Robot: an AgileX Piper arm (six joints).
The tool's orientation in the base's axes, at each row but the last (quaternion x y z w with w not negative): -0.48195 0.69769 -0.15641 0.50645; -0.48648 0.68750 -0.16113 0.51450; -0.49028 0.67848 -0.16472 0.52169; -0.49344 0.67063 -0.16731 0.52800; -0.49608 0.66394 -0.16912 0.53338; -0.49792 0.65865 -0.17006 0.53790; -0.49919 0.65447 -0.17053 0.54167; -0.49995 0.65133 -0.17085 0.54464; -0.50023 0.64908 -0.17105 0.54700; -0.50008 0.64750 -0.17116 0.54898; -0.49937 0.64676 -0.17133 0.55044; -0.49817 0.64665 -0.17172 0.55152
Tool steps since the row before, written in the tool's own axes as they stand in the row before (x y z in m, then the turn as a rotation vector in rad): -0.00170 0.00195 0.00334 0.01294 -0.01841 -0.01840; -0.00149 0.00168 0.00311 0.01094 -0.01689 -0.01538; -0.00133 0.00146 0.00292 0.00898 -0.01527 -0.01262; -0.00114 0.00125 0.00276 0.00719 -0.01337 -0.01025; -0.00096 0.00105 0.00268 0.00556 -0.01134 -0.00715; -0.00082 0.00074 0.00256 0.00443 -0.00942 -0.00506; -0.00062 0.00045 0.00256 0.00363 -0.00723 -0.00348; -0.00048 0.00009 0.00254 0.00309 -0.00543 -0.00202; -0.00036 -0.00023 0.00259 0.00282 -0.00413 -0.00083; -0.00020 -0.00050 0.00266 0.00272 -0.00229 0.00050; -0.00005 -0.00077 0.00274 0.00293 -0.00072 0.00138; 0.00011 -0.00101 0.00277 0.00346 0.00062 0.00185
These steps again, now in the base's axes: 0.00190 0.00326 -0.00190 -0.00660 -0.02468 0.01387; 0.00184 0.00291 -0.00169 -0.00476 -0.02144 0.01261; 0.00178 0.00263 -0.00152 -0.00321 -0.01825 0.01138; 0.00175 0.00235 -0.00138 -0.00214 -0.01518 0.01002; 0.00179 0.00210 -0.00127 -0.00050 -0.01195 0.00822; 0.00184 0.00182 -0.00105 0.00034 -0.00950 0.00661; 0.00199 0.00153 -0.00092 0.00064 -0.00735 0.00480; 0.00215 0.00126 -0.00070 0.00104 -0.00564 0.00320; 0.00235 0.00104 -0.00052 0.00146 -0.00445 0.00194; 0.00256 0.00082 -0.00041 0.00177 -0.00312 0.00013; 0.00277 0.00060 -0.00030 0.00185 -0.00231 -0.00149; 0.00292 0.00037 -0.00020 0.00172 -0.00200 -0.00297
